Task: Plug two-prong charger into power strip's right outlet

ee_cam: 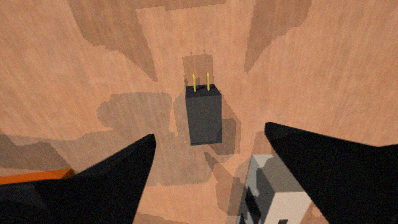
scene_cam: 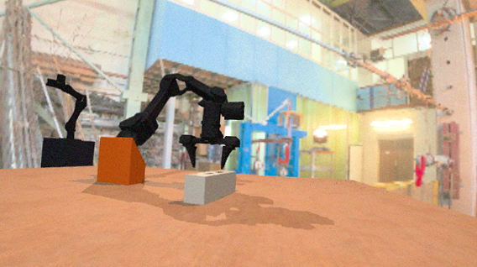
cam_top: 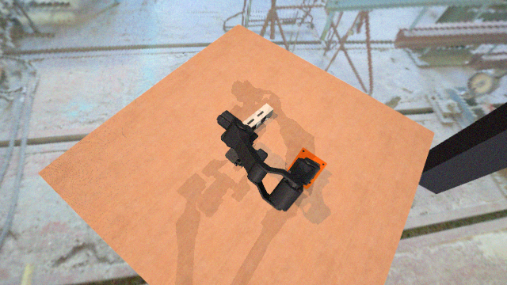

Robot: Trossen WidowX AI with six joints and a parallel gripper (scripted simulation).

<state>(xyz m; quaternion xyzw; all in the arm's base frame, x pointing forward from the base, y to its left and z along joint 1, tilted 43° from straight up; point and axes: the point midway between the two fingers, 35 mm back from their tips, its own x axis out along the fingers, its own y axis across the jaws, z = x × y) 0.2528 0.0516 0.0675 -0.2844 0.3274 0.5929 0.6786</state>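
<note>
Now: the two-prong charger 20 mm to the left of my gripper tip and 30 mm below it.
</note>
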